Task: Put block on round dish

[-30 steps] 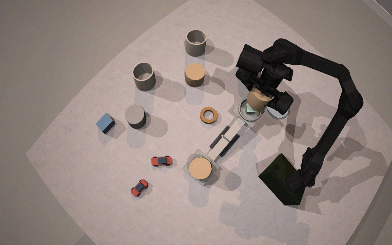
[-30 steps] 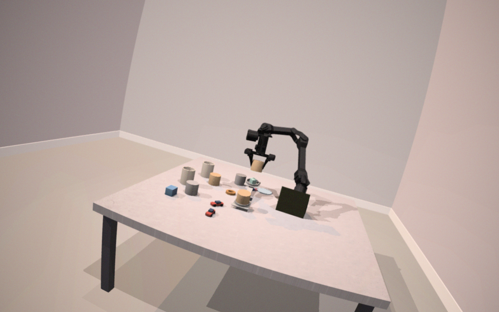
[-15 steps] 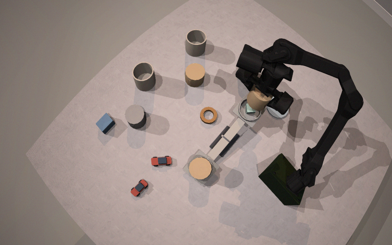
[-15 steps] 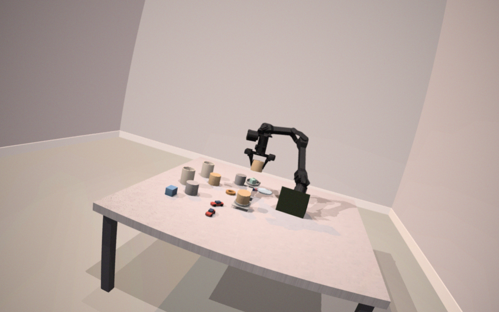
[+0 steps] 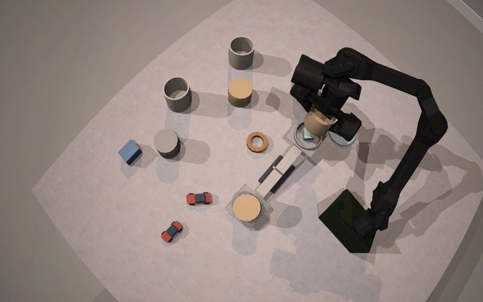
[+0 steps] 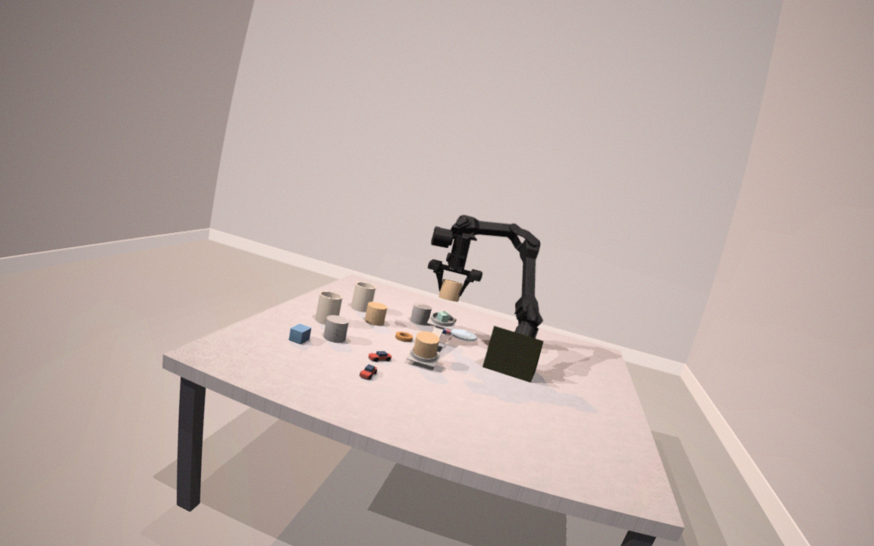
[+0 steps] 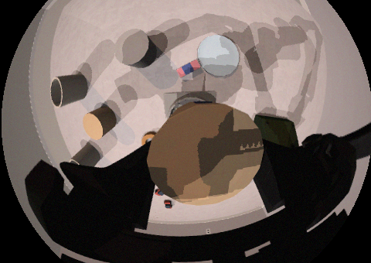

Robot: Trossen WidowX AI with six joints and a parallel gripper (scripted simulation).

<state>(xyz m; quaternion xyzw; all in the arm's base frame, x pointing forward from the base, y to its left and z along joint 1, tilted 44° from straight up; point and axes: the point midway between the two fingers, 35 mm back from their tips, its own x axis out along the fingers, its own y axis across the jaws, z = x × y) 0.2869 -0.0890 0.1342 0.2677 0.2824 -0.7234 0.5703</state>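
Right now the pale green block is 1 cm to the left of my gripper tip and 8 cm below it. From my gripper tip the other things lie so: pale blue round dish (8 cm behind, 11 cm to the right, 17 cm below); then blue cube (40 cm ahead, 35 cm to the left, 15 cm below); then pink-and-blue eraser (1 cm behind, 8 cm to the right, 16 cm below).
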